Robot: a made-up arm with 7 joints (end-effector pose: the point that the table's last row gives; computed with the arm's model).
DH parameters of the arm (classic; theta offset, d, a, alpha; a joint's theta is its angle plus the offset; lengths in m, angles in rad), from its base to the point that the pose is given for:
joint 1: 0 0.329 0 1.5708
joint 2: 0 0.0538 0 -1.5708
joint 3: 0 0.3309 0.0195 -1.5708
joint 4: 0 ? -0.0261 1.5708
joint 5: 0 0.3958 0 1.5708
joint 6: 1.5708 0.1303 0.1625 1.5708
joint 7: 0 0.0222 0 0
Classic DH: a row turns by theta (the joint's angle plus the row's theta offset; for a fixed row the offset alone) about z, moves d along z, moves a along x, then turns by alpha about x.
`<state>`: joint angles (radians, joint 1 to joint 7).
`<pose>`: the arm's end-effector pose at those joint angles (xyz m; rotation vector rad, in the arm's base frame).
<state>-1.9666 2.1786 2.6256 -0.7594 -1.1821 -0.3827 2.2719</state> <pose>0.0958 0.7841 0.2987 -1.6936 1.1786 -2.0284</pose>
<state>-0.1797 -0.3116 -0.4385 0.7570 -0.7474 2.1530 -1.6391</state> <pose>0.3072 -0.0837 0.9837 0.0173 0.7772 0.3071</pose>
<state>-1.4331 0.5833 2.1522 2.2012 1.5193 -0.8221 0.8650</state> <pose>0.0970 0.2822 0.0963 1.8405 -0.6337 -2.4058</pose>
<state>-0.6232 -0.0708 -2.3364 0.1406 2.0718 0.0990 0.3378</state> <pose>-0.1371 -0.2404 1.2023 1.4946 -1.1899 2.0514</pose>
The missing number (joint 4, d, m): 0.0619
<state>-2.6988 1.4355 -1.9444 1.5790 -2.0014 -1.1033 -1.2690</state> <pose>0.2971 0.6752 0.2085 0.1632 1.7511 -1.2632</pose>
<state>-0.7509 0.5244 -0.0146 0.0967 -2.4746 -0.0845 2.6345</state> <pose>-0.3049 0.4065 1.0761 -2.5103 -0.2537 1.6265</pose>
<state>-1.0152 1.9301 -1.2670 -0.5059 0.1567 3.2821 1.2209</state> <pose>-0.2290 0.4048 0.0554 -0.5468 1.6991 -0.7798</pose>
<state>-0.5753 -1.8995 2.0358 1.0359 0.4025 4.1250 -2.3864</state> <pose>0.4603 0.0017 0.3480 2.0661 -0.9015 -0.4420</pose>
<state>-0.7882 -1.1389 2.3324 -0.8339 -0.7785 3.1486 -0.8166</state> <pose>0.1475 -0.4576 0.3296 -0.3148 -1.6302 0.5796</pose>
